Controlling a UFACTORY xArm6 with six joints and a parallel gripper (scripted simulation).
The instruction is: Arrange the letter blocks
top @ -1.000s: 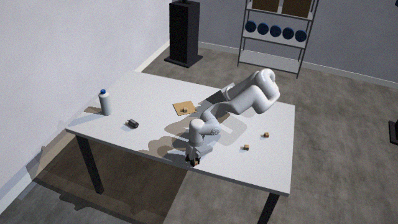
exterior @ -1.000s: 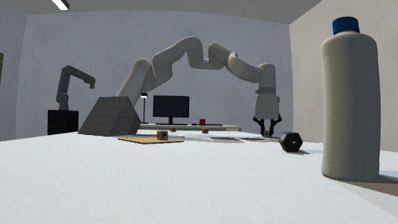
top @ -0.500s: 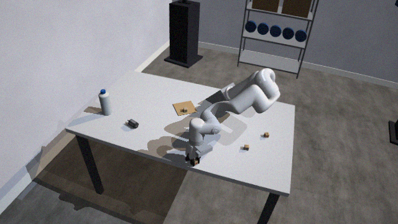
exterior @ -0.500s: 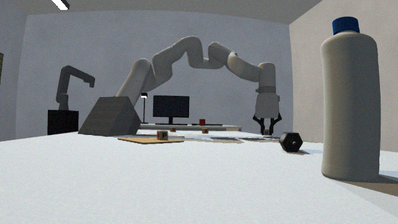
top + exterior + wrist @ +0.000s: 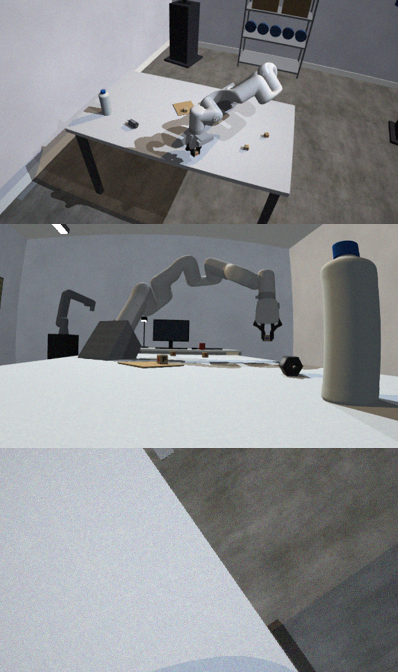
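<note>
My gripper is now 41 cm past the tan mat, 33 cm to the left of it and 10 cm above it. Also, from my hand: white bottle: 6 cm behind, 75 cm to the right, 1 cm below; black hexagonal object: 6 cm behind, 51 cm to the right, 8 cm below.
</note>
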